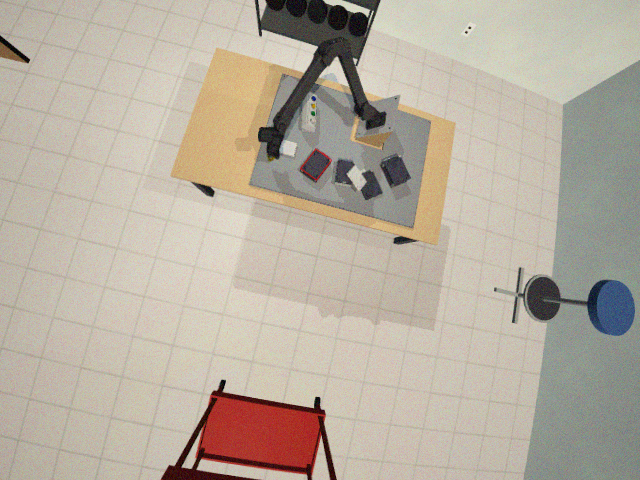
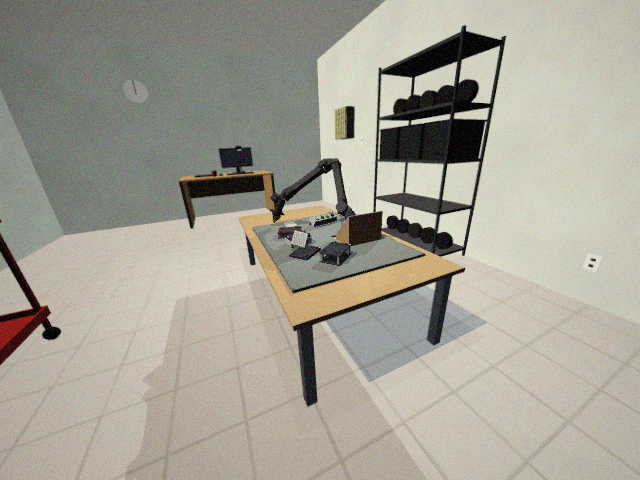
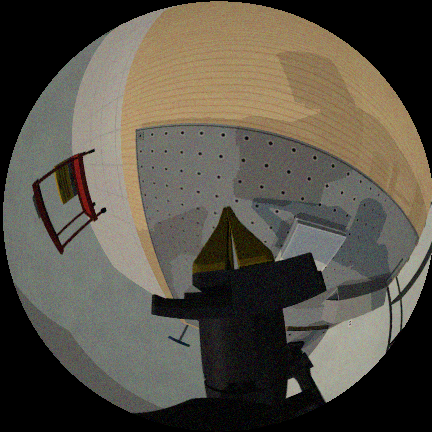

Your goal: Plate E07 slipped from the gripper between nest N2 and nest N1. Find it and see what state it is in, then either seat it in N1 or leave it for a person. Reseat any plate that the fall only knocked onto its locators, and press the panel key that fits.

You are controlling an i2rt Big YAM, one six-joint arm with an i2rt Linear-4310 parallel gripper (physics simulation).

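Frame: origin at the arm's base, x right, y ahead, z up, level; centimetres.
Seen in the pictures: gripper, fingertip midpoint: [image 1: 269, 161] [image 2: 273, 222] [image 3: 227, 210]; arm's base at its link origin: [image 1: 376, 121] [image 2: 353, 224] [image 3: 290, 350].
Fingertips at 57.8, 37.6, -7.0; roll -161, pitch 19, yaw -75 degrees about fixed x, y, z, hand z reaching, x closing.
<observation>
Offsets run from my fingertips to a thing's middle, as dx, dy, dz. "spot": to the spot under its first point. Level surfaces: height alone.
My gripper [image 1: 271, 157] [image 2: 275, 220] [image 3: 227, 210] is shut and empty above the mat's left part, fingertips together, near a white block {-6.9, -11.9, -2.5} [image 1: 288, 148] [image 3: 314, 244]. A white plate {-53.1, -1.1, +2.7} [image 1: 356, 177] [image 2: 299, 238] lies tilted between a dark nest {spot: -44.1, -2.5, +2.4} [image 1: 343, 172] and a dark flat piece {spot: -62.9, -0.8, -1.7} [image 1: 370, 184] [image 2: 303, 252]; its identity is unreadable. A red-edged dark nest {-27.3, -4.2, -0.9} [image 1: 315, 164] is left of them. A dark plate {-77.3, -12.4, +0.3} [image 1: 395, 169] [image 2: 336, 250] stands raised on posts at the right. The key panel {-16.7, -36.8, +1.0} [image 1: 309, 119] [image 2: 324, 219] has blue, yellow and green keys. Nest labels are unreadable.
An upright wooden board [image 2: 365, 228] with a bracket stands near the arm's base. The grey mat {dz -3.1} [image 1: 395, 209] [image 2: 310, 276] [image 3: 167, 175] lies on the wooden table {dz -4.4} [image 1: 206, 124] [image 2: 372, 289] [image 3: 225, 75]. A black shelf rack [image 2: 439, 54] stands behind. A red cart [image 1: 261, 431] is on the floor.
</observation>
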